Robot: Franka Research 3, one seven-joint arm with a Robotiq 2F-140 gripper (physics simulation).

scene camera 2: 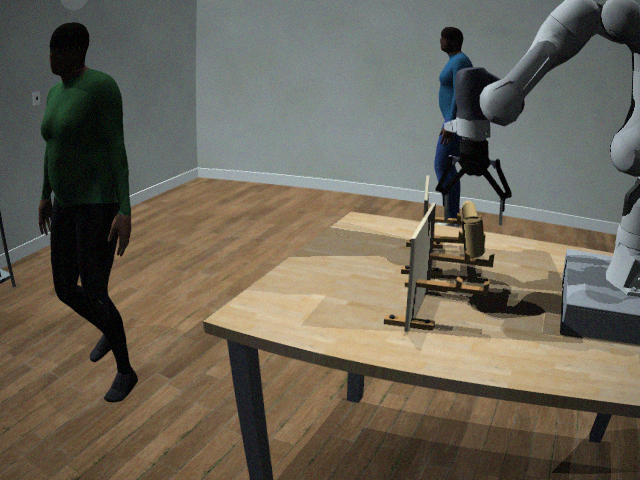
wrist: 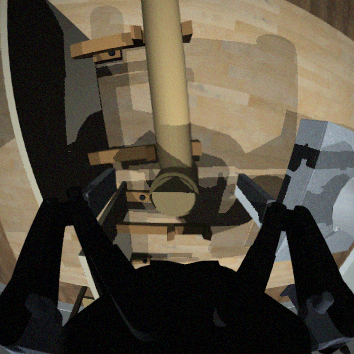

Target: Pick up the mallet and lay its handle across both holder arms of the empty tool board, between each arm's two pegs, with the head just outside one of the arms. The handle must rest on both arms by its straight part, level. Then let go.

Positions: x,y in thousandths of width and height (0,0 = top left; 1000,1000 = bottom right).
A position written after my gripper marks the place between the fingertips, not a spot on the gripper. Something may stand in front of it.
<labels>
my gripper: scene camera 2 740,461; wrist 499,513
</labels>
